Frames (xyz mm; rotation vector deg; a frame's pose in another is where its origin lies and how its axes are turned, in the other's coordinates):
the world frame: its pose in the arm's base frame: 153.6 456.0 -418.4 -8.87 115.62 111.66
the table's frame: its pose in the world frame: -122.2 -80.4 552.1 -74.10 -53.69 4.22
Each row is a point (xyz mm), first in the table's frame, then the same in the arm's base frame.
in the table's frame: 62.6 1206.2 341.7
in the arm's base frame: -323.6 101.2 94.7
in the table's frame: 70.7 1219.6 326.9
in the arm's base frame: -342.9 97.8 85.7
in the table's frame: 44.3 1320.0 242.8
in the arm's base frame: -418.9 11.9 17.2
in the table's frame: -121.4 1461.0 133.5
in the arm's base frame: -435.3 -195.2 -109.8
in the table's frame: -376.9 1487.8 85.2
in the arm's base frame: -295.6 -382.1 -227.7
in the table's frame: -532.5 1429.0 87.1
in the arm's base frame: -151.1 -442.5 -283.7
